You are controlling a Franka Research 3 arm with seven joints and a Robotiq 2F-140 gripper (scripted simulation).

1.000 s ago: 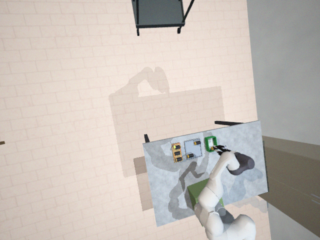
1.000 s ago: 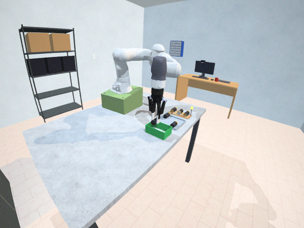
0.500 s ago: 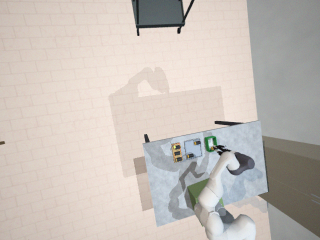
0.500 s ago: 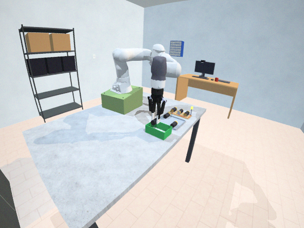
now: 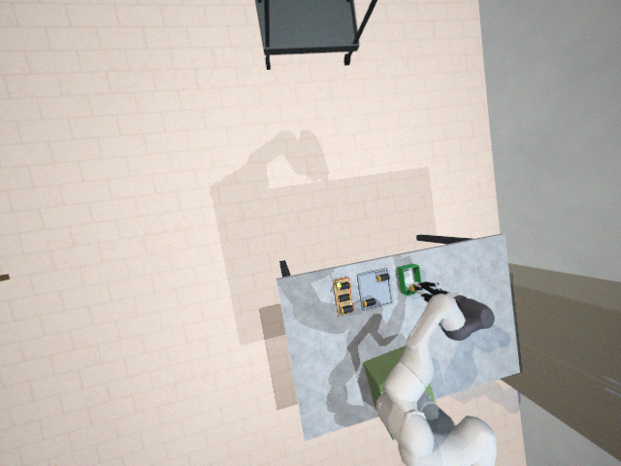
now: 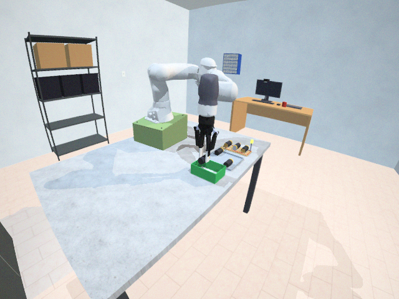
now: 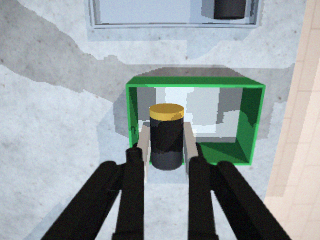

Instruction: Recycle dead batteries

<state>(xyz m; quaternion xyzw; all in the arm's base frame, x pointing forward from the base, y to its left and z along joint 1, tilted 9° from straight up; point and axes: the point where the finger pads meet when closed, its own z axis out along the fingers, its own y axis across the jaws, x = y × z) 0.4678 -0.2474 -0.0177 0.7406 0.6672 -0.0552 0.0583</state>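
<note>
The green recycling box lies 30 mm ahead of my hand and 90 mm below it. From my hand the other things lie so: grey tray 30 mm ahead, 200 mm to the left, 100 mm below; post 150 mm ahead, 410 mm to the left, 70 mm below.
</note>
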